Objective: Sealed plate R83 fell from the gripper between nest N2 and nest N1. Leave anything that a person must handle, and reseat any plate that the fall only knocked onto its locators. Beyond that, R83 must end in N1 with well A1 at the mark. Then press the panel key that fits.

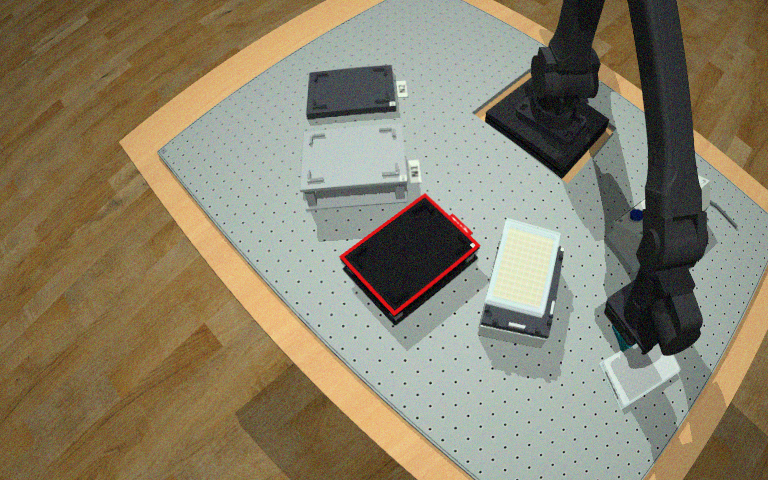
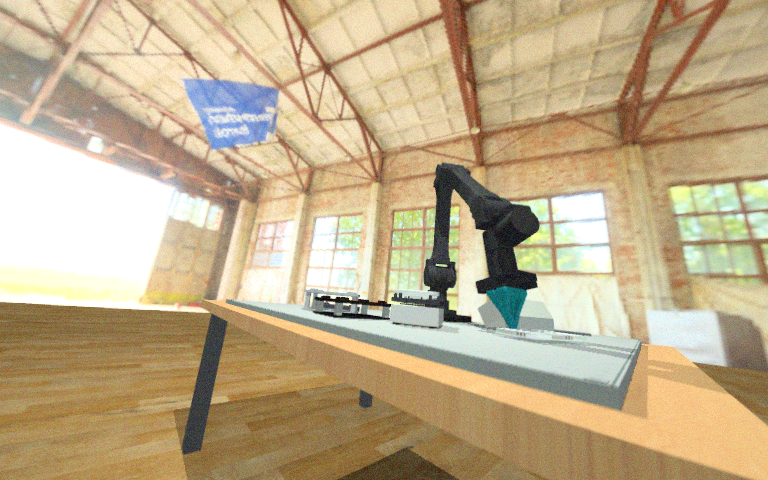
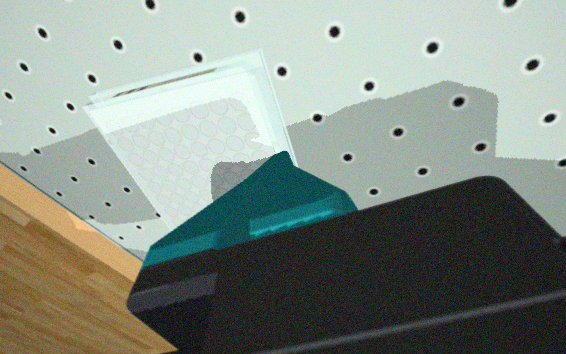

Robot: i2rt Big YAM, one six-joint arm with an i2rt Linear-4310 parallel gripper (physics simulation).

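Places are measured from the arm's base along level axes (x left, y ahead, z down), in millimetres.
Pixels of known places: gripper, fingertip midpoint: (image 1: 624, 348) (image 2: 513, 329) (image 3: 285, 164); arm's base, link origin: (image 1: 551, 119).
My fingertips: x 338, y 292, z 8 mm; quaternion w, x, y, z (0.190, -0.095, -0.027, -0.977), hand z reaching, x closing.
Ahead of a thing's pixels: the offset from my fingertips to its middle. "pt": to the spot under its first point.
My gripper (image 1: 623, 340) (image 2: 513, 326) (image 3: 285, 164) is shut with its teal fingers together and nothing visible between them. The fingertips are above or at one end of a clear plate @[dx +44, dy +4, dz +6 mm] (image 1: 628, 382) (image 3: 165, 145) with round wells, which lies on the pegboard; contact cannot be told. A plate with yellowish wells @[dx -205, dy +22, dz -60 mm] (image 1: 523, 268) sits on a dark-topped holder @[pt dx -169, dy +88, dz -42 mm] (image 1: 515, 320), offset toward one end. Grey nest N1 @[dx -528, dy +28, dz -20 mm] (image 1: 353, 158) and dark nest N2 @[dx -675, dy -111, dz +2 mm] (image 1: 351, 90) hold no visible plate. No R83 label or A1 marking is readable. The panel keys cannot be made out.
A black stand with a red outline @[pt dx -306, dy +152, dz +8 mm] (image 1: 409, 310) is between N1 and the yellowish plate. A blue round part @[pt dx -103, dy -177, dz -58 mm] (image 1: 636, 215) shows beside a pale box, partly hidden by the arm. The wooden table edge (image 1: 702, 438) runs beyond the clear plate.
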